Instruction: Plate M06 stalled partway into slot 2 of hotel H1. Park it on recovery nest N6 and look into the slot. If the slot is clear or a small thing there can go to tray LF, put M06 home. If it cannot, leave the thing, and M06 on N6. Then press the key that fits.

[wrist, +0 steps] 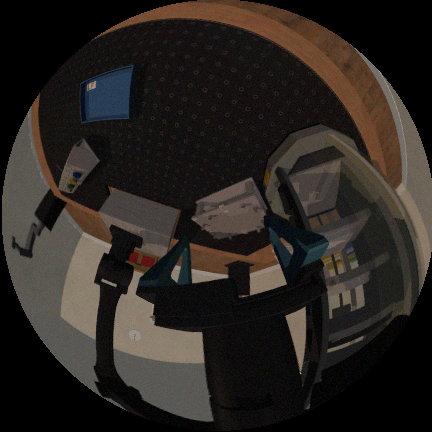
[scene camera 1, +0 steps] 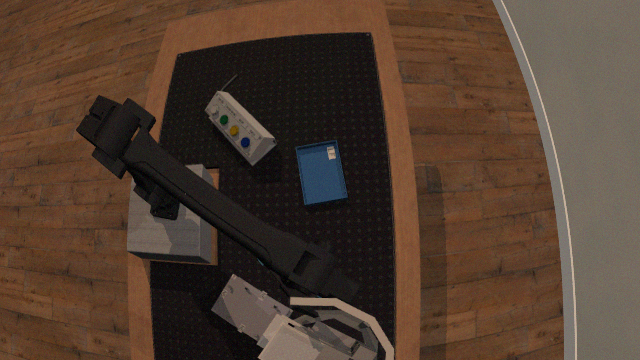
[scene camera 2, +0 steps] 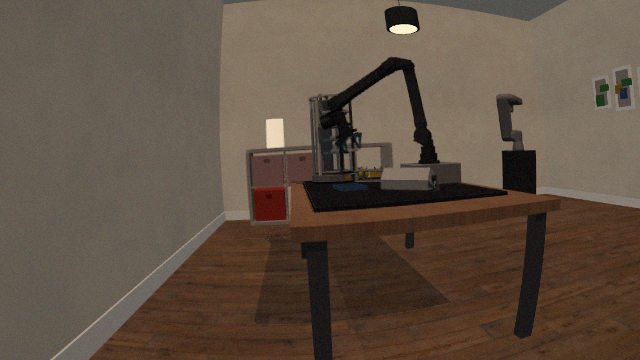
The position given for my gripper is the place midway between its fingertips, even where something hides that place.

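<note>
My gripper (wrist: 224,229) is open, and it's touching a plate rack (scene camera 1: 330,321), which you'd also find in the wrist view as the rack (wrist: 316,177). There's a button box (scene camera 1: 222,103) too; the wrist view has the box (wrist: 82,159), and so does scene camera 2, with the box (scene camera 2: 392,178). And then a blue tray (scene camera 1: 322,180), with the wrist view showing the tray (wrist: 110,95) as well.
</note>
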